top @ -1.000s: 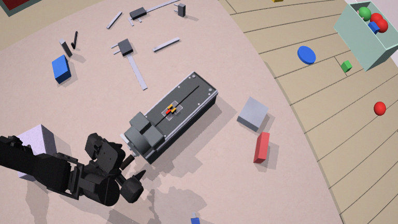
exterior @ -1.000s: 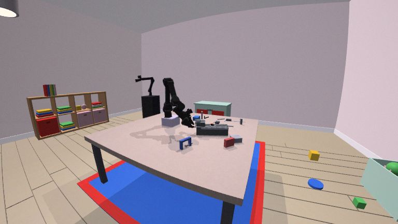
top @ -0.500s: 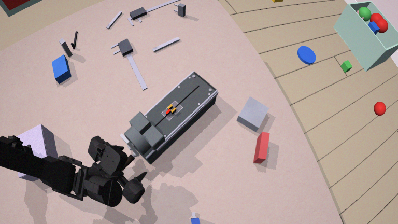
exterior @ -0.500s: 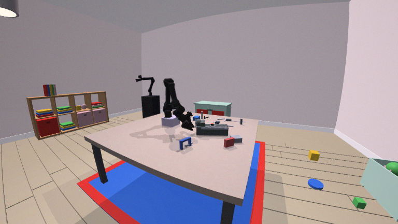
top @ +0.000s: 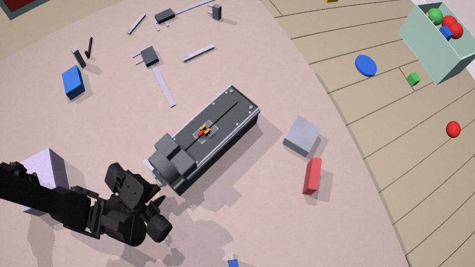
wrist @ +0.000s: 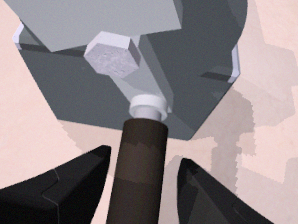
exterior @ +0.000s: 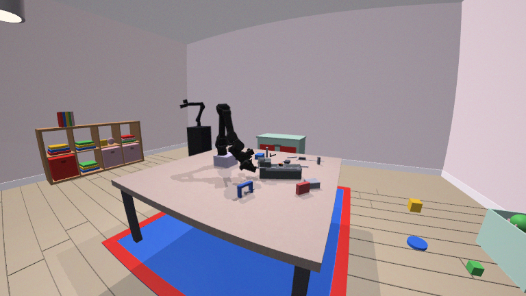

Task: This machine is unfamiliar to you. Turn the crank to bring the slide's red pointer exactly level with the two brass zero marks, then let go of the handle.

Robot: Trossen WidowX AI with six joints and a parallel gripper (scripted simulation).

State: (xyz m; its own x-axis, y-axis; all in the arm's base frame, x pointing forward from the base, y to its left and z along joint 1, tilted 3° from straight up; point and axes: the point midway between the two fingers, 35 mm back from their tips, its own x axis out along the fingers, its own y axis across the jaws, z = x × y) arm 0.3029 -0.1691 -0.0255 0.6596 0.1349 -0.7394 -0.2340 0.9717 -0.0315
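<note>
The dark brown crank handle lies 20 mm behind my gripper tip and 20 mm above it. Also, from my gripper tip: red pointer: 140 mm ahead, 50 mm to the left, 40 mm above; then red block: 310 mm ahead, 150 mm to the right, 10 mm below; then grey block: 360 mm ahead, 50 mm to the right, 20 mm below.
</note>
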